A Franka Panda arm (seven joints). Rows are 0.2 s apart.
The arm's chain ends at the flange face. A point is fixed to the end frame.
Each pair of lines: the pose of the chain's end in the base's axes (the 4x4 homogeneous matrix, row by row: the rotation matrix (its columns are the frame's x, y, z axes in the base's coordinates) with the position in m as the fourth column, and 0 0 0 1 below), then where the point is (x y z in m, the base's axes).
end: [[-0.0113 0.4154 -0.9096 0.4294], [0.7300 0.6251 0.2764 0.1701], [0.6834 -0.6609 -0.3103 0.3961], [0 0 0 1]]
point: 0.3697 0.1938 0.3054
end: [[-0.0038 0.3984 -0.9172 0.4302], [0.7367 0.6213 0.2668 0.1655], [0.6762 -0.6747 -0.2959 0.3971], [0 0 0 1]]
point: 0.3687 0.1879 0.3073
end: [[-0.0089 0.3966 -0.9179 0.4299], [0.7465 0.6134 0.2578 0.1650], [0.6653 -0.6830 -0.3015 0.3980], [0 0 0 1]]
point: 0.3684 0.1858 0.3077
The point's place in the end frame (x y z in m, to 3 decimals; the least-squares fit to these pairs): -0.044 0.050 0.089
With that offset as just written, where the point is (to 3 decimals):
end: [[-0.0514 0.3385 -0.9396 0.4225], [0.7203 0.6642 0.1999 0.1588], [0.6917 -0.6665 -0.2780 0.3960], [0 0 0 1]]
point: 0.358 0.178 0.307
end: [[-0.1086 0.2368 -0.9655 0.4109], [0.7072 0.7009 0.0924 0.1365], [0.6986 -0.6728 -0.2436 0.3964], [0 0 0 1]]
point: 0.342 0.149 0.310
